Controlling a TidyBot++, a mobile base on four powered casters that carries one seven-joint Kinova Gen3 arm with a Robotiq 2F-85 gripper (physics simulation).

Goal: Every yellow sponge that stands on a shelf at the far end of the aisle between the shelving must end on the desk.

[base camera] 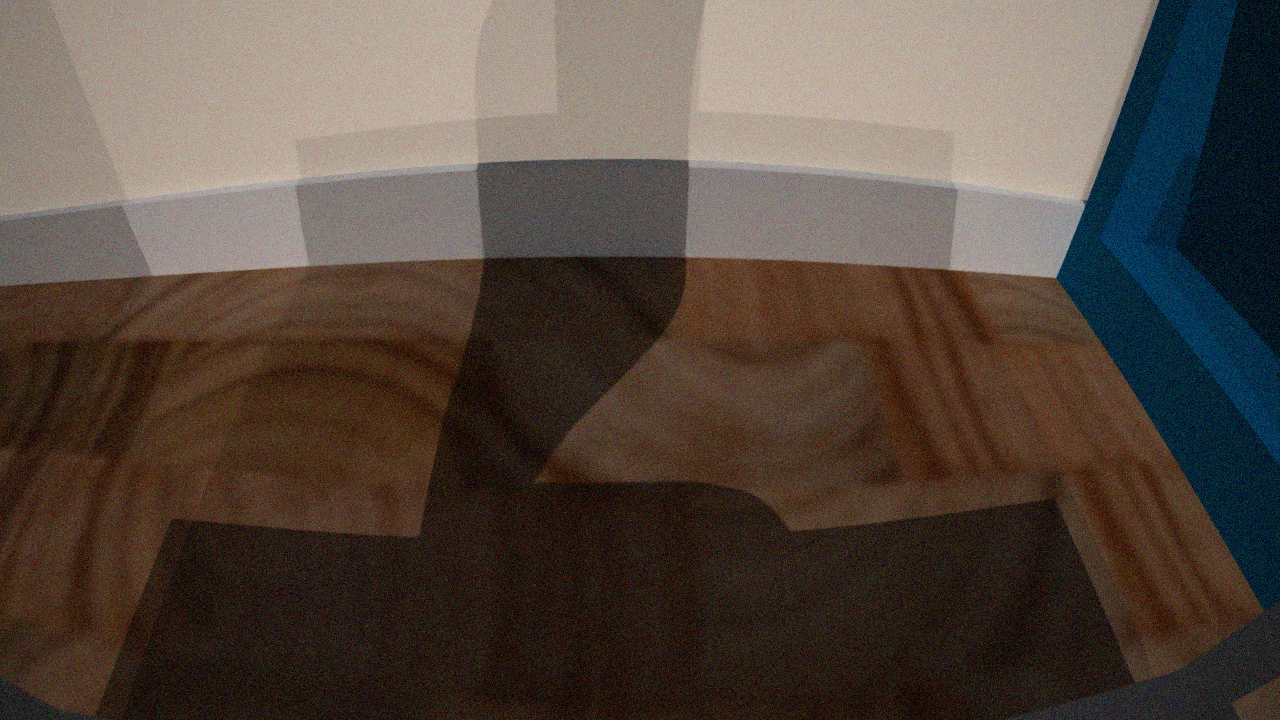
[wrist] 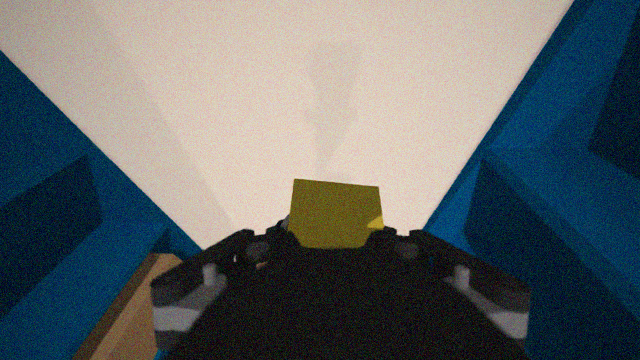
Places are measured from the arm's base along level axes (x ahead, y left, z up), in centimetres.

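Pixels of known places: gripper, fingertip midpoint: [wrist: 328,224].
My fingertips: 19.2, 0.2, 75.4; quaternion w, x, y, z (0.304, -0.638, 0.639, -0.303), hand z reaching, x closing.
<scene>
Ahead of a thing's pixels: the offset from my fingertips to its middle, as dx, dy, dz. "spot": to the spot under its first point.
A yellow sponge {-0.6, +0.3, -0.2} [wrist: 335,212] is between the fingertips in the wrist view, mostly in shade with a small bright patch at its right edge. My gripper [wrist: 328,224] is shut on it, and its lower part is hidden behind the dark gripper body. The sponge is held up in front of a pale wall, with blue shelving to both sides. The desk does not show in either view. No other yellow sponge can be made out on the shelving parts in view.
Blue shelving [base camera: 1154,385] stands close on the right in the base camera view, by the pale wall [base camera: 268,71] and its grey baseboard {spot: +40.1, -16.7, -109.8} [base camera: 805,210]. Blue shelving flanks both sides in the wrist view. A tan board or box {+11.0, +98.4, -94.0} [wrist: 132,315] lies at the lower left there.
</scene>
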